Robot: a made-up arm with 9 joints.
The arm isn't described. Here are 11 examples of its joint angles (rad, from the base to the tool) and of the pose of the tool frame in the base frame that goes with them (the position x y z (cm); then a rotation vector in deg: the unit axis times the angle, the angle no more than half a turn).
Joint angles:
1: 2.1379 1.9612 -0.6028 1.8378 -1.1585 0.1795 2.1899 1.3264 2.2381
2: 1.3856 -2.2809 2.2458 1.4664 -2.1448 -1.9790 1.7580 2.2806 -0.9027
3: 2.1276 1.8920 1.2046 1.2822 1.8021 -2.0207 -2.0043 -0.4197 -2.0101
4: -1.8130 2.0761 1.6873 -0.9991 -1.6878 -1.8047 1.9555 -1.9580 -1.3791
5: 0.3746 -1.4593 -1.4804 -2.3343 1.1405 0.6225 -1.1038 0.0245 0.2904
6: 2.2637 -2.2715 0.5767 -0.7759 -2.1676 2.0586 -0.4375 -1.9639 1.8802
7: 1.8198 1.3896 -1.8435 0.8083 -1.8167 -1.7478 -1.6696 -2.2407 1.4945
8: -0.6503 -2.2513 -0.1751 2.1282 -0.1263 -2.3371 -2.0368 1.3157 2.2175
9: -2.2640 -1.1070 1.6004 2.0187 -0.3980 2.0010 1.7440 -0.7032 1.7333
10: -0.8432 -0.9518 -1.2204 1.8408 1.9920 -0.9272 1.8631 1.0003 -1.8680
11: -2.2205 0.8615 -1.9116 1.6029 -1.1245 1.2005 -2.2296 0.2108 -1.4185
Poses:
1: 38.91 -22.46 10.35 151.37 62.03 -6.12
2: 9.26 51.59 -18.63 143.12 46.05 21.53
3: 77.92 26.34 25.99 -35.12 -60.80 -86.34
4: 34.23 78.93 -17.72 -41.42 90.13 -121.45
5: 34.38 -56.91 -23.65 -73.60 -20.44 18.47
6: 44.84 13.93 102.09 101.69 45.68 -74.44
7: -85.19 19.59 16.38 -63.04 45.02 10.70
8: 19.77 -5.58 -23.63 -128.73 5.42 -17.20
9: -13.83 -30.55 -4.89 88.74 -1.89 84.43
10: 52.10 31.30 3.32 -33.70 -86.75 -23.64
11: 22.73 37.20 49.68 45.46 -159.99 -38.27
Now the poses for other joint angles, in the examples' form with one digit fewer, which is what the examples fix.
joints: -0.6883 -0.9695 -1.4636 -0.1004 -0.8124 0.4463 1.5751 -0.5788 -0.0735
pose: -22.0 33.6 -82.6 51.0 -21.8 6.3
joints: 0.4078 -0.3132 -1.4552 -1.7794 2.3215 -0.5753 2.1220 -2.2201 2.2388
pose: 57.4 -55.6 -60.1 -78.4 -83.2 51.7
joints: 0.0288 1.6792 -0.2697 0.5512 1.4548 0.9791 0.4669 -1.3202 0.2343
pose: -9.5 -84.1 -19.0 97.2 117.5 56.6
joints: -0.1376 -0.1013 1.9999 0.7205 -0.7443 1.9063 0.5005 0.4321 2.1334
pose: -10.3 -31.0 -18.6 -48.5 -50.6 -105.8
